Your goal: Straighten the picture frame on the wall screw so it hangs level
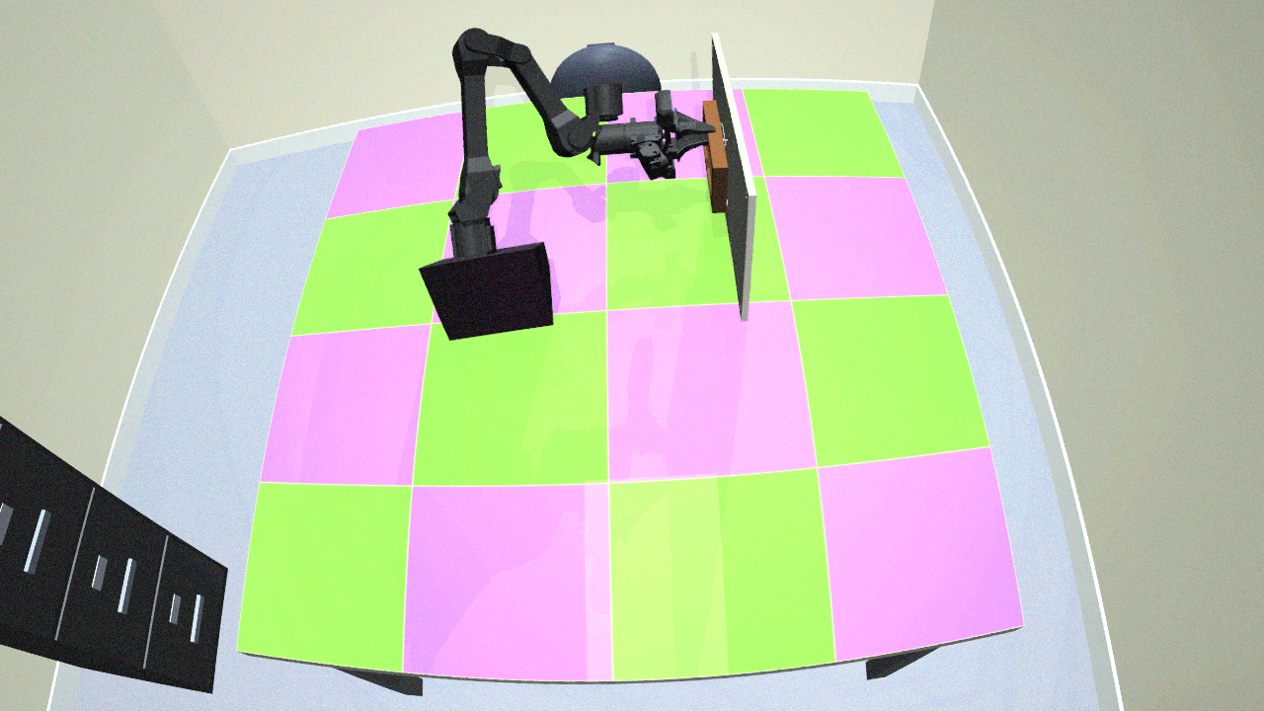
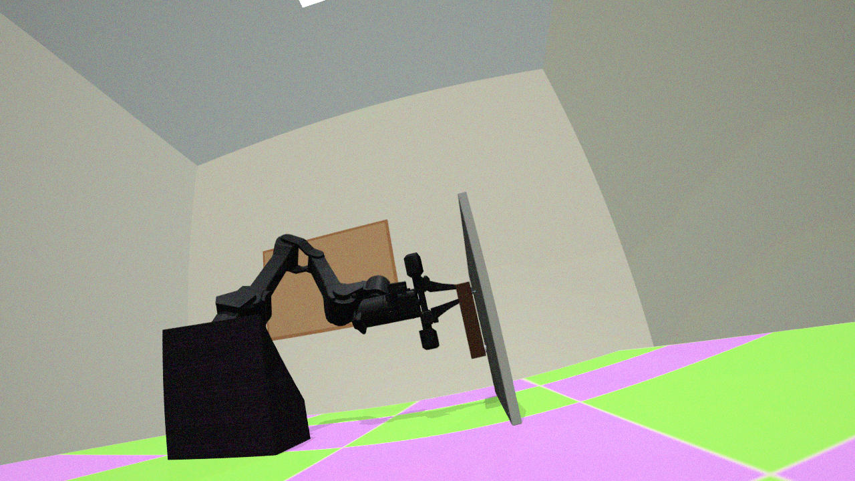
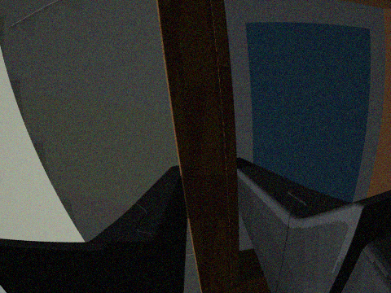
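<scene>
My gripper tip is 10 mm short of the picture frame and 60 mm above it. Round my gripper tip: wall panel: 20 mm ahead, 10 mm to the right, 70 mm below.
</scene>
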